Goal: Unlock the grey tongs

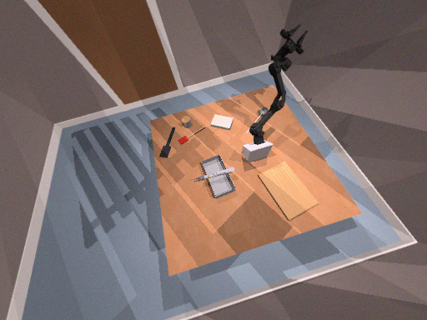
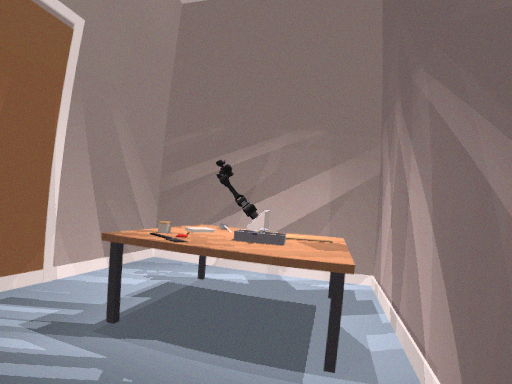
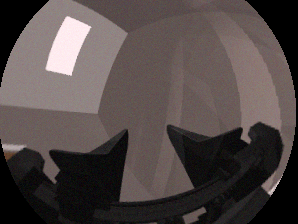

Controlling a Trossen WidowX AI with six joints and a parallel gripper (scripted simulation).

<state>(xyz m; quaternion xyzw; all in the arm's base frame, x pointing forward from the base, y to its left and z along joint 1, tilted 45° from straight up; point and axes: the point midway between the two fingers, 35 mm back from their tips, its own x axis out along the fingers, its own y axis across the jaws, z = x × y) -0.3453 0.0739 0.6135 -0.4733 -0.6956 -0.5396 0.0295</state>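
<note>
The yellow lock piece lies 87 cm ahead of my gripper tip, 44 cm to the left of it and 53 cm below it. Round my gripper tip: wooden board: 39 cm ahead, 74 cm to the left, 58 cm below; then flat white block: 56 cm ahead, 2 cm to the right, 58 cm below; then small cup: 86 cm ahead, 15 cm to the right, 56 cm below.
</note>
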